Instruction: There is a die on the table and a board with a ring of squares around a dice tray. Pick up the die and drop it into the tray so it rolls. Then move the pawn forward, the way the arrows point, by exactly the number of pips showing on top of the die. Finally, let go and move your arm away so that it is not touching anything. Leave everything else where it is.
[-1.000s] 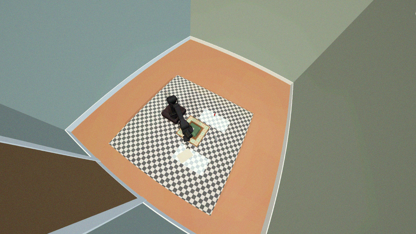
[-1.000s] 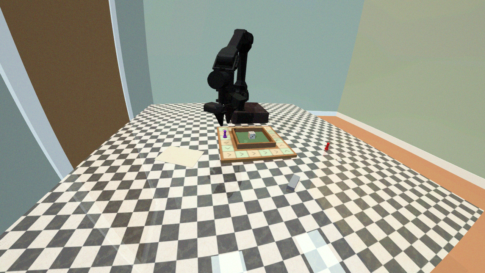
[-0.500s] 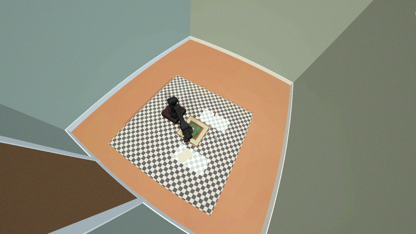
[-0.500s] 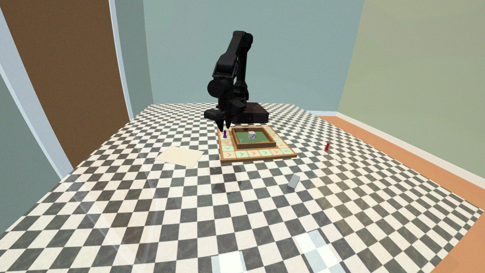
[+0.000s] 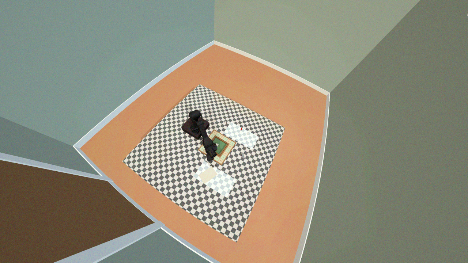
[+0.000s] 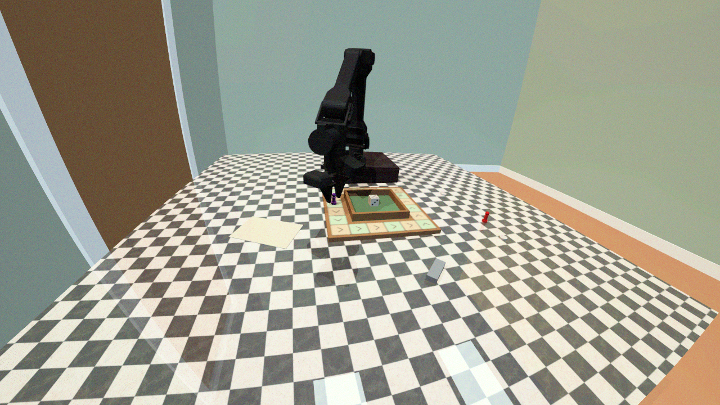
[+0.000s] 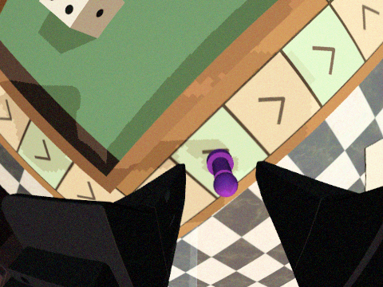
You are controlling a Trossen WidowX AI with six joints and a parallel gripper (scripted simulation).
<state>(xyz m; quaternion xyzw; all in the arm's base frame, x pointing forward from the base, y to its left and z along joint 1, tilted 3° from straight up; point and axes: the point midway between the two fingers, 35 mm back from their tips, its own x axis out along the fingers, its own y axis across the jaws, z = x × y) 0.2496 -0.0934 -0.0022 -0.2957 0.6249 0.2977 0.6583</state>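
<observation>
The purple pawn is right at my gripper tip. The rest, counted from my gripper tip: green tray: 12 cm to the left, 2 cm below, 2 cm ahead; white die: 12 cm to the left, 1 cm ahead; beige sheet: 17 cm to the right, 12 cm ahead, 2 cm below.
</observation>
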